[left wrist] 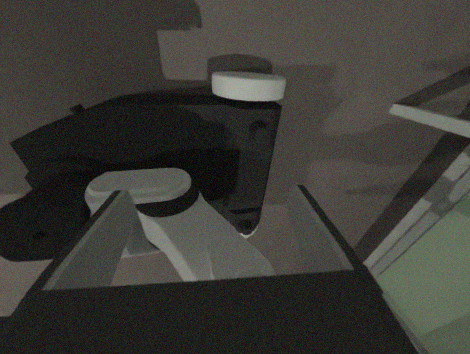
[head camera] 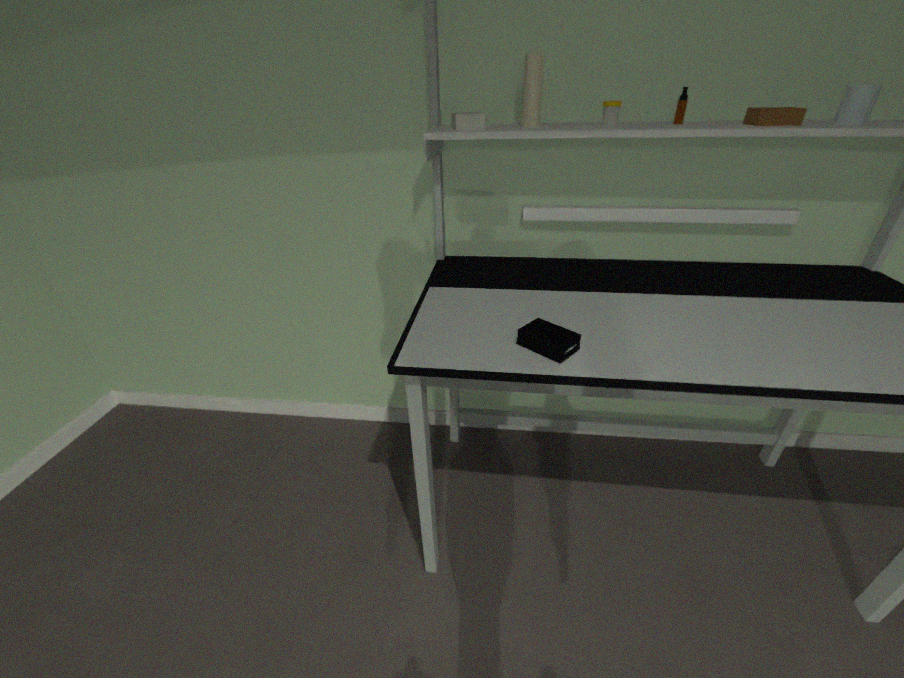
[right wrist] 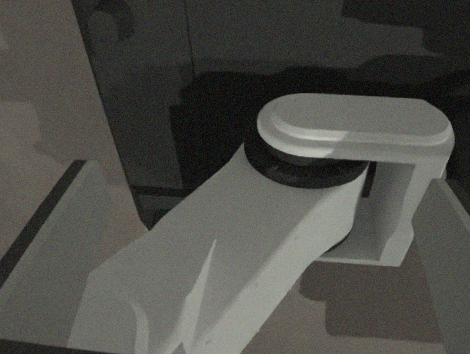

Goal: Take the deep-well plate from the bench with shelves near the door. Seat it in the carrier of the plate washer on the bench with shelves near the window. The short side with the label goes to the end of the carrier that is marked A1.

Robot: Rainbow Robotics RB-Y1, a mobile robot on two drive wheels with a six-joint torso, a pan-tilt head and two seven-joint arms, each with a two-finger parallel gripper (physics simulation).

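Frame: origin at the robot's base, x ahead, y left, z up, level; millimetres.
Seen in the pictures: left gripper, fingertip midpoint: [left wrist: 213,198]; right gripper, fingertip midpoint: [right wrist: 263,191].
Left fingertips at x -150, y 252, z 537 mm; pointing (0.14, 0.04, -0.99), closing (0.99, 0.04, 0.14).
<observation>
Offsets run from my left fingertips to a thing's top centre. "spot": to the spot under its first point. Level surfaces: height alone.
The deep-well plate {dx +901, dy -400, dz +420 mm} [head camera: 547,339], a small black block, lies flat near the left front part of the bench with shelves {dz +377 mm} [head camera: 657,278], on its pale work surface {dz +378 mm} [head camera: 730,343]. It sits at an angle, and a small whitish label shows on its short side that faces right and front. The plate washer and its carrier do not show in these views. My left gripper [left wrist: 213,198] is open and empty, with its fingers wide apart. My right gripper [right wrist: 263,191] is open and empty too. Both hang over the floor beside my own body, away from the plate.
A shelf [head camera: 657,132] above the bench holds a tan cylinder {spot: dx +1362, dy -369, dz +924 mm} [head camera: 533,91], a yellow-capped jar {spot: dx +1395, dy -598, dz +864 mm} [head camera: 611,113], an amber bottle {spot: dx +1384, dy -787, dz +877 mm} [head camera: 681,107] and a brown box {spot: dx +1285, dy -988, dz +856 mm} [head camera: 774,116]. A white rail [head camera: 657,215] runs along the wall. The bench's left front leg {spot: dx +831, dy -68, dz -24 mm} [head camera: 421,474] stands on the floor.
</observation>
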